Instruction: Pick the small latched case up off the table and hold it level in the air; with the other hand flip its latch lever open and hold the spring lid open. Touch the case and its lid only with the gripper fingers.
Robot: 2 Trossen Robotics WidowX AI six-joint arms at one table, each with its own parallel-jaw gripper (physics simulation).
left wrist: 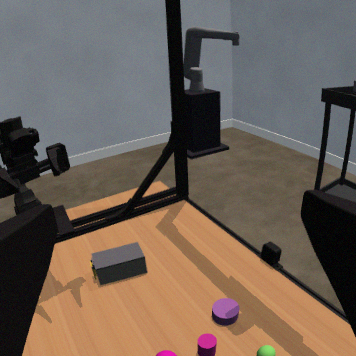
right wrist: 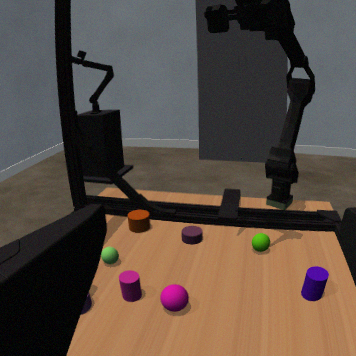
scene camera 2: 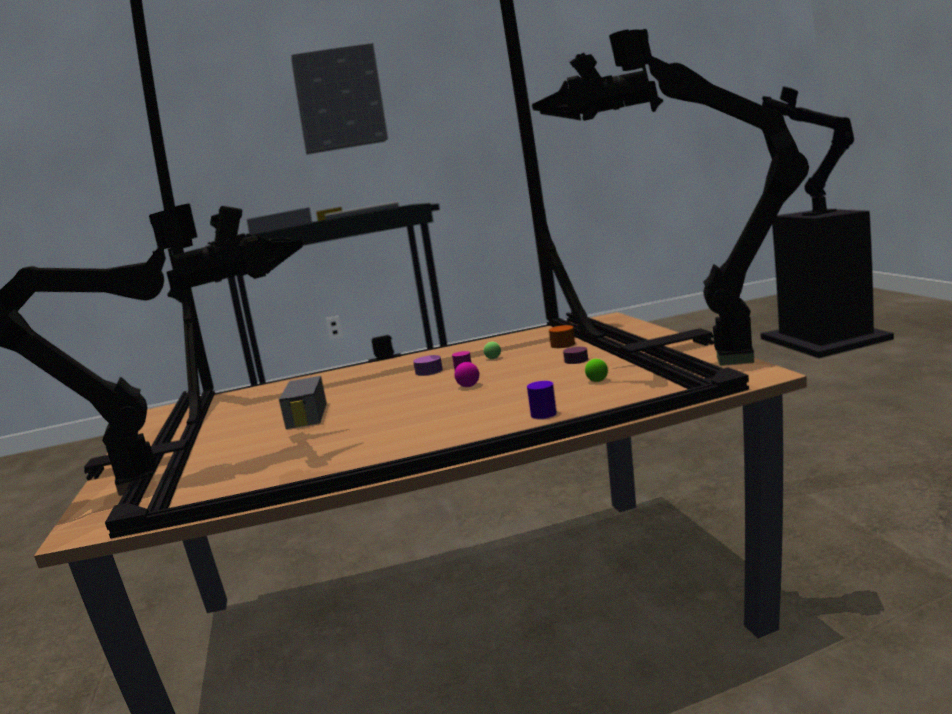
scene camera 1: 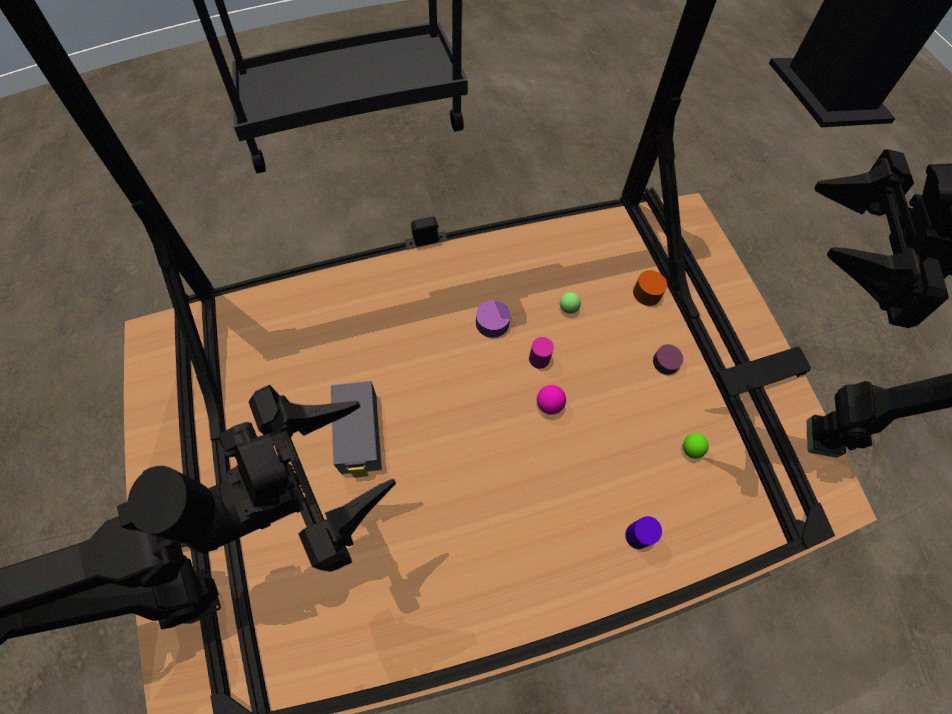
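Seen in the pictures: left gripper, between the fingertips: (left wrist: pixel 179 211) (right wrist: pixel 223 10) (scene camera 2: pixel 536 109) (scene camera 1: pixel 822 217); right gripper, between the fingertips: (left wrist: pixel 37 180) (right wrist: pixel 230 219) (scene camera 2: pixel 296 242) (scene camera 1: pixel 376 441); left arm's base, origin of its link: (right wrist: pixel 279 197) (scene camera 2: pixel 734 349) (scene camera 1: pixel 828 434); right arm's base, origin of its link: (scene camera 2: pixel 134 474) (scene camera 1: pixel 196 596).
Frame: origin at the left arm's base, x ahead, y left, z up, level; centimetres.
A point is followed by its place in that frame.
The small grey case (scene camera 1: pixel 353 438) @[x 79.0, y 17.8, z 3.9 cm] (scene camera 2: pixel 316 399) @[x 75.3, y 18.4, z 2.2 cm] (left wrist: pixel 120 268) @[x 76.8, y 14.3, z 1.9 cm] lies closed on the table at the left in both scene views. Its yellow latch lever (scene camera 1: pixel 356 467) @[x 77.5, y 21.9, z 3.2 cm] (scene camera 2: pixel 298 413) @[x 77.5, y 22.1, z 0.9 cm] (left wrist: pixel 92 269) @[x 76.4, y 21.5, z 2.1 cm] is on the end facing the table's front edge. My right gripper (scene camera 1: pixel 375 444) @[x 69.4, y 25.0, z 31.2 cm] (scene camera 2: pixel 299 244) @[x 69.4, y 25.0, z 31.2 cm] (right wrist: pixel 230 219) @[x 69.4, y 25.0, z 31.2 cm] is open and empty, high above the table near the case, with its fingers pointing sideways to the picture's right. My left gripper (scene camera 1: pixel 824 219) @[x 31.1, y 0.0, z 47.7 cm] (scene camera 2: pixel 535 106) @[x 31.1, y 0.0, z 47.7 cm] (left wrist: pixel 179 211) @[x 31.1, y 0.0, z 47.7 cm] is open and empty, high up at the right and far from the case. The case does not show in the right wrist view.
A purple disc (scene camera 1: pixel 492 318) @[x 62.8, y -8.9, z 0.9 cm], a magenta cylinder (scene camera 1: pixel 541 352) @[x 53.6, y -3.3, z 2.7 cm], a magenta ball (scene camera 1: pixel 551 399) @[x 50.8, y 4.5, z 2.7 cm] and a blue cylinder (scene camera 1: pixel 647 531) @[x 33.4, y 22.6, z 3.1 cm] stand right of the case. An orange cylinder (scene camera 1: pixel 650 286) @[x 35.8, y -21.6, z 1.9 cm] and green balls are farther right. Black frame posts (scene camera 2: pixel 530 169) @[x 40.4, y -42.2, z 37.4 cm] rise at the table's sides.
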